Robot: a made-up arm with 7 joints.
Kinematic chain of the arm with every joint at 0, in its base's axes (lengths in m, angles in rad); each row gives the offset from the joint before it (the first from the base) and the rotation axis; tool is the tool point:
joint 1: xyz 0 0 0.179 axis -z
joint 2: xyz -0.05 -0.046 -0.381 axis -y
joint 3: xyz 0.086 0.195 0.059 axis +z
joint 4: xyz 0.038 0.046 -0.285 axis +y
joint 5: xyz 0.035 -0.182 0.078 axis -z
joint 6: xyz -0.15 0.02 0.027 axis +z
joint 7: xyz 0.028 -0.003 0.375 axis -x
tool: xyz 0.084 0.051 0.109
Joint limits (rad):
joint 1: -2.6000..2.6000
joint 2: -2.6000..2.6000
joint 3: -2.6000..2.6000
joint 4: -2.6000..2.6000
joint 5: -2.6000..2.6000
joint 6: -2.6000..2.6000
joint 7: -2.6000..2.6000
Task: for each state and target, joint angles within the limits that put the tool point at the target. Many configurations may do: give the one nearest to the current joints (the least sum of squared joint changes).
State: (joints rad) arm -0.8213 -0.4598 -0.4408 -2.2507 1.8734 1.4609 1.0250
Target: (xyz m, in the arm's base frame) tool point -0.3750 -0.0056 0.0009
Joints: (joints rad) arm -0.6704 -0.5179 -0.1690 -1.5612 2.0142 1.3486 1.3880
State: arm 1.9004 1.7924 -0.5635 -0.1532 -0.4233 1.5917 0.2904
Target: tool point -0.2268 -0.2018 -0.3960
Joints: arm 2.0327 2.6000 0.1781 -0.7438 -0.5754 1.6421 0.6738
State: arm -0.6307 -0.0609 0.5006 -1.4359 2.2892 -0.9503 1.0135
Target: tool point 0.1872 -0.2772 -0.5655
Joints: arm -0.9519 0.0272 0.9268 -1.9050 2.3016 -0.8421 0.7760
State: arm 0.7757 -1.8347 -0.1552 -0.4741 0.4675 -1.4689 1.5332
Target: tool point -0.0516 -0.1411 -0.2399
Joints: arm 1.0450 -1.9659 0.3255 -0.4526 0.2852 -1.6216 1.5100
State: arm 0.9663 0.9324 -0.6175 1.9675 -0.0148 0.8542 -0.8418
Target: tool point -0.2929 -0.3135 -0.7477
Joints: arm 1.4149 0.1998 -1.1601 2.2429 -0.0242 0.6975 -0.9253
